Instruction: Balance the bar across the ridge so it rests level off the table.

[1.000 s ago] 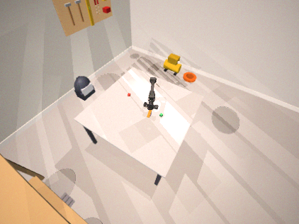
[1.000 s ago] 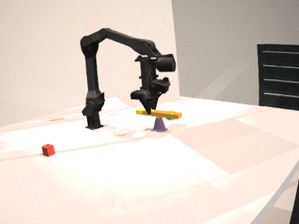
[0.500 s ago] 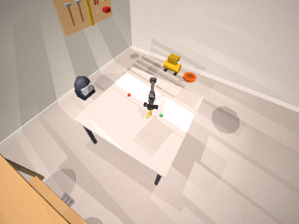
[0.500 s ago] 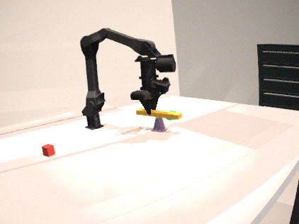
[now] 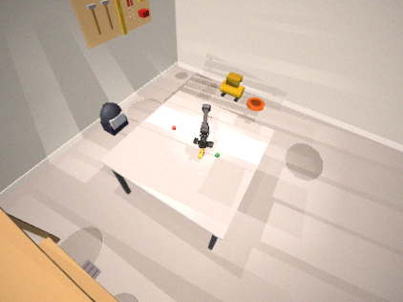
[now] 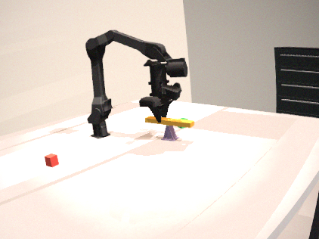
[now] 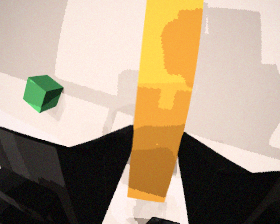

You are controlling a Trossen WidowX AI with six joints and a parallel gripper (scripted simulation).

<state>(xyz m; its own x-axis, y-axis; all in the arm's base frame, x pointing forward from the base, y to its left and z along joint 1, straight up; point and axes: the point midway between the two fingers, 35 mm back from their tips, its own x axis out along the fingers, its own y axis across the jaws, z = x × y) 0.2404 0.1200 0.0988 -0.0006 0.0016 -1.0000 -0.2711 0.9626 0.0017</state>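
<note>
Right now my gripper tip is 30 mm short of the orange-yellow bar and 10 mm to the right of it. Round my gripper tip: red cube: 420 mm to the right, 100 mm behind, 50 mm below; green cube: 150 mm to the left, 50 mm below, 30 mm behind.
</note>
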